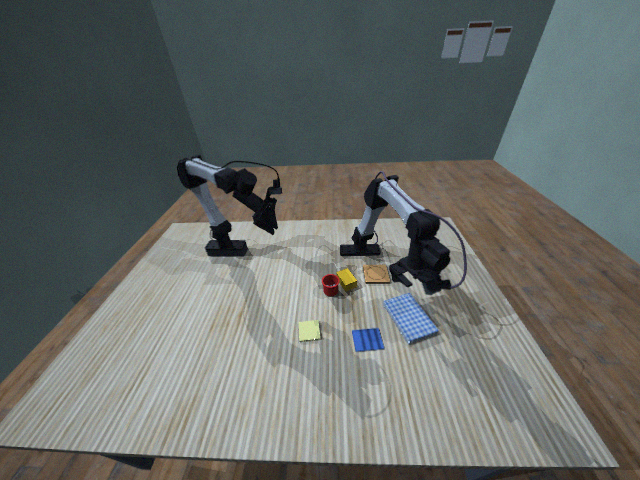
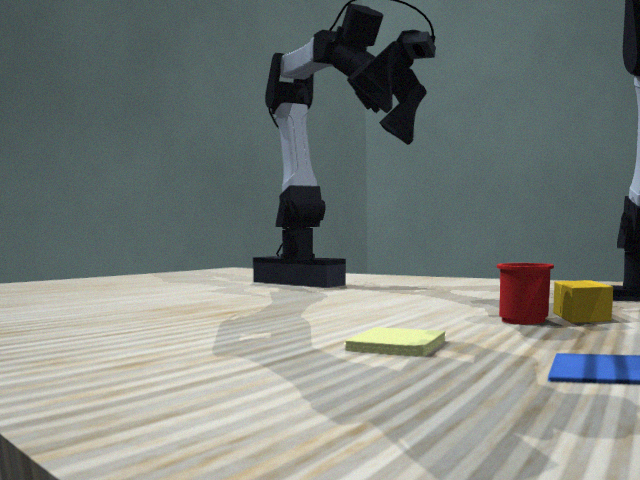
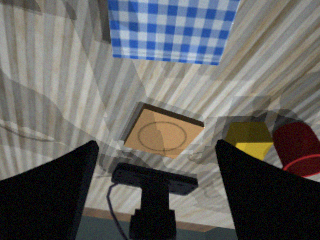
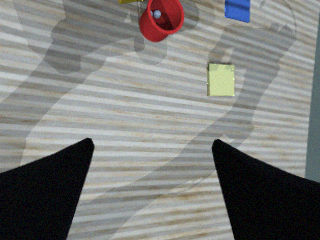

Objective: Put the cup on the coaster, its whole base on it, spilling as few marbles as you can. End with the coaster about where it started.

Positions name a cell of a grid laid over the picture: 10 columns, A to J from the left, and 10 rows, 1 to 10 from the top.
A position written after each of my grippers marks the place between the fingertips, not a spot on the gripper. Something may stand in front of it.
Labels:
my left gripper: image 1 G6; image 3 E6; not seen in image 2 (out of frame); not seen in image 4 (out of frame)
my right gripper: image 1 E5; image 2 G3; image 4 E6; not seen in image 3 (out of frame)

